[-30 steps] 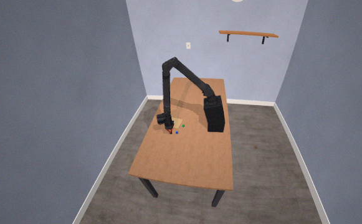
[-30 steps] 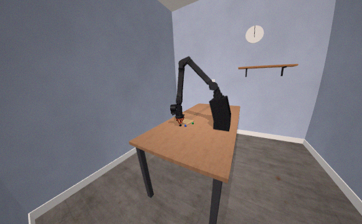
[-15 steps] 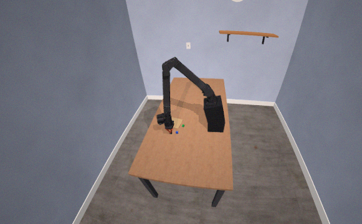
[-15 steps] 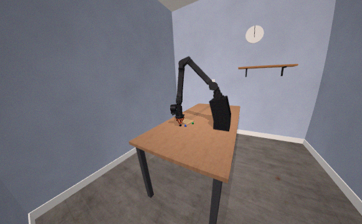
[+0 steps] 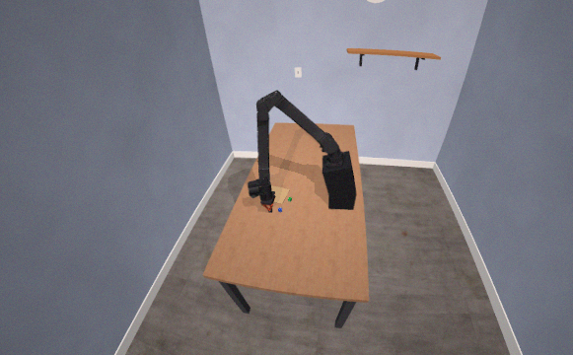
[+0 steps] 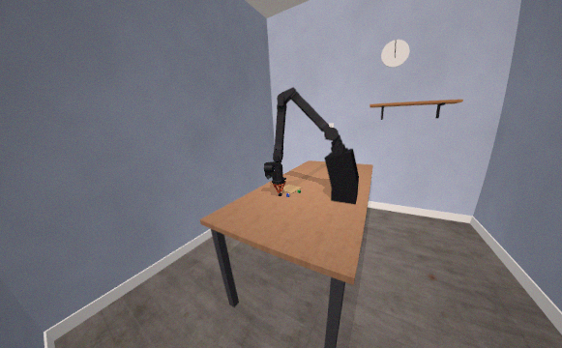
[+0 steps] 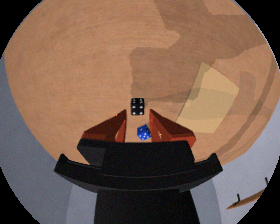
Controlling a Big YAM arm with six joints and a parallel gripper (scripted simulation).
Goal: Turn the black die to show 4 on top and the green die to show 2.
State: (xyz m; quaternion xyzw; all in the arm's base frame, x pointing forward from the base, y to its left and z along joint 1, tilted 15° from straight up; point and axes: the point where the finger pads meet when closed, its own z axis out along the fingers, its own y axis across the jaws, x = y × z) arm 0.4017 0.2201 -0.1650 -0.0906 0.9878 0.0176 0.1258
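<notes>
My hand is 3 cm above the black die. The rest, counted from my hand: green die 12 cm to the right, 8 cm behind, 3 cm below; blue die 6 cm behind, 3 cm below, 2 cm to the right; tan mat 15 cm to the right, 3 cm below, 2 cm ahead.
</notes>
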